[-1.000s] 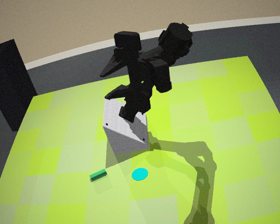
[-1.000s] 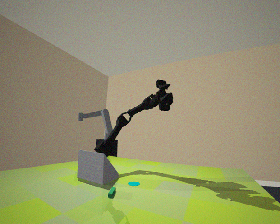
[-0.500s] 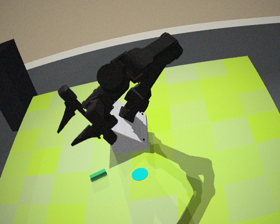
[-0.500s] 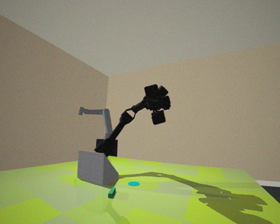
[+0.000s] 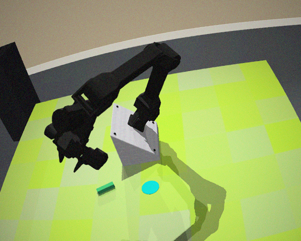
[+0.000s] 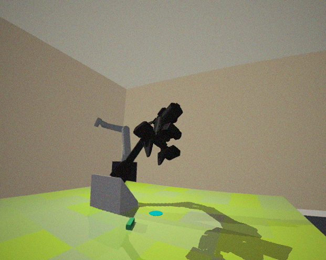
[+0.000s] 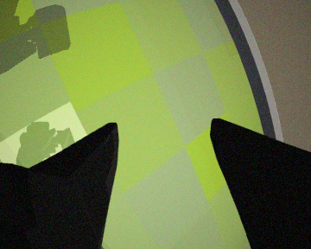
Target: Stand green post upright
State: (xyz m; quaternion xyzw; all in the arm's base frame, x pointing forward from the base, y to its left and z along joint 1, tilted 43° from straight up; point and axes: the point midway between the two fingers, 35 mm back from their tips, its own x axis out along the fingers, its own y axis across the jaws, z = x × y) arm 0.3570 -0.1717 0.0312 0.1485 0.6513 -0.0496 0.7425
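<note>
My gripper tip is now 23 cm above the green post, 11 cm past it and 2 cm to the right of it. Round my gripper tip: cyan circle (24 cm below, 18 cm to the left, 11 cm behind).
</note>
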